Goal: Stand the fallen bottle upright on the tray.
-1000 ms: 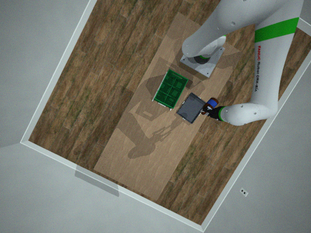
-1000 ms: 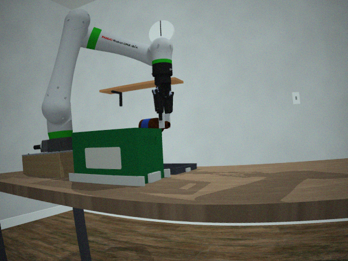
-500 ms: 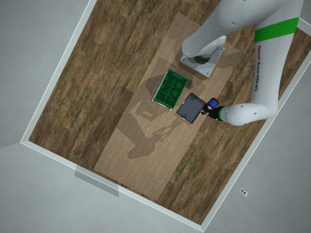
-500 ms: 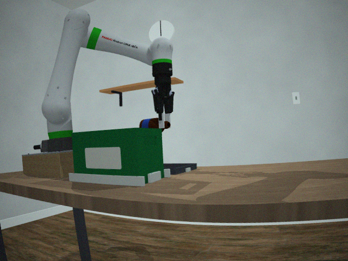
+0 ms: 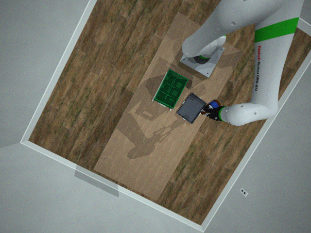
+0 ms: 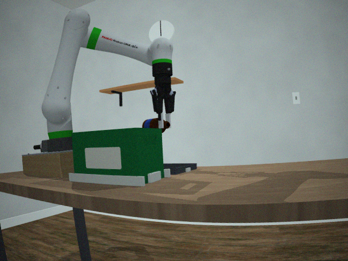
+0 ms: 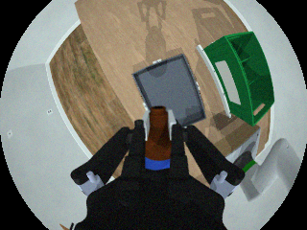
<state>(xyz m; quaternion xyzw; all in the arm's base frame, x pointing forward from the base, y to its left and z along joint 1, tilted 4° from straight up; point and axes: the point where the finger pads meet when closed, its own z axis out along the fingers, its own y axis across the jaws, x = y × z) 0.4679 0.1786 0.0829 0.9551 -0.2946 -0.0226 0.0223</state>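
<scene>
Right now my hand is 4 cm past the bottle, 3 cm to the right of it and 2 cm above it. Round my hand: green crate (8 cm behind, 32 cm to the right, 14 cm below); then tray (1 cm behind, 5 cm to the right, 21 cm below).
</scene>
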